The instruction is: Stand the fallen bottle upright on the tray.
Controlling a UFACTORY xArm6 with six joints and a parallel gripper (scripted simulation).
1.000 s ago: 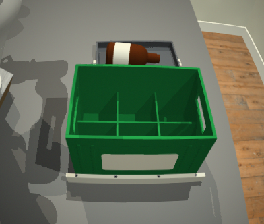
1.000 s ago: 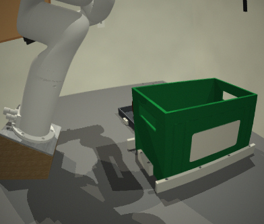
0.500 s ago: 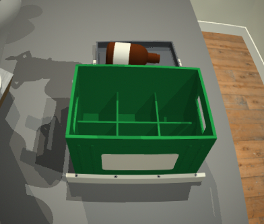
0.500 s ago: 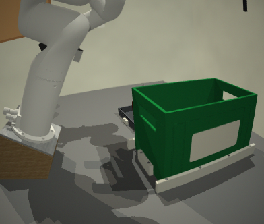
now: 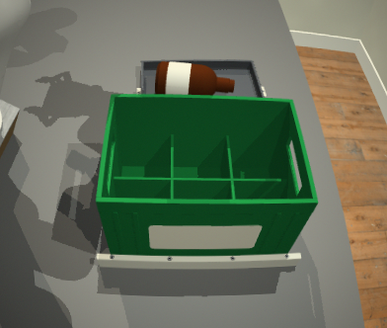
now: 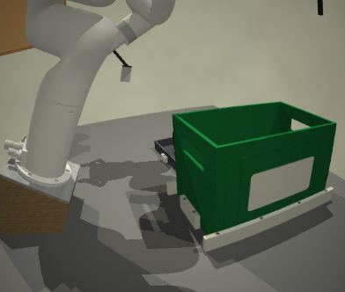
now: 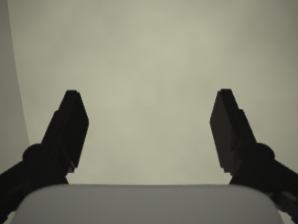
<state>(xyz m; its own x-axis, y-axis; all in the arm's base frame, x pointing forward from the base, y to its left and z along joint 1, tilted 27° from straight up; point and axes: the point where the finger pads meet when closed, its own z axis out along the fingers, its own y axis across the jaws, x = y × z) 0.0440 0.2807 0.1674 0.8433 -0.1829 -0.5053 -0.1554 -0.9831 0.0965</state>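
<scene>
The brown bottle is 300 mm ahead of my hand, 140 mm to the right of it and 230 mm below it. The rest, counted from my hand: green crate (260 mm ahead, 410 mm to the right, 190 mm below); then dark grey tray (320 mm ahead, 140 mm to the right, 260 mm below).
</scene>
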